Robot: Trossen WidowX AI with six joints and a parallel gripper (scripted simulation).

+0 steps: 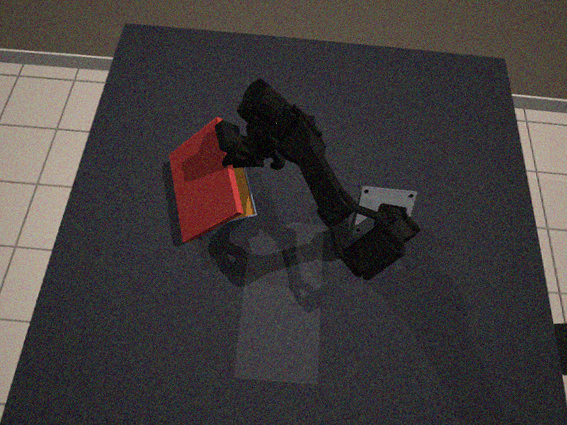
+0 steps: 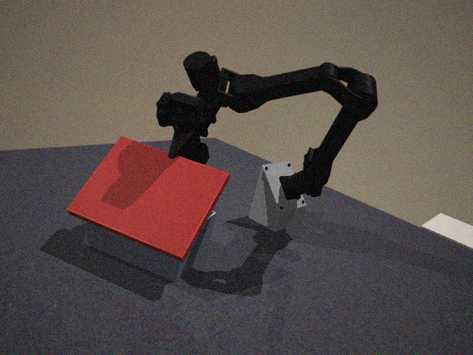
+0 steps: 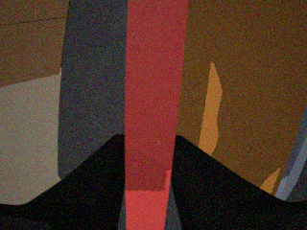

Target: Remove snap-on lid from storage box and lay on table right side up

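The red lid is 60 mm ahead of my gripper tip, 50 mm below it and 20 mm to the left of it. Also, from my gripper tip: box (140 mm below, 30 mm ahead, 10 mm to the left).
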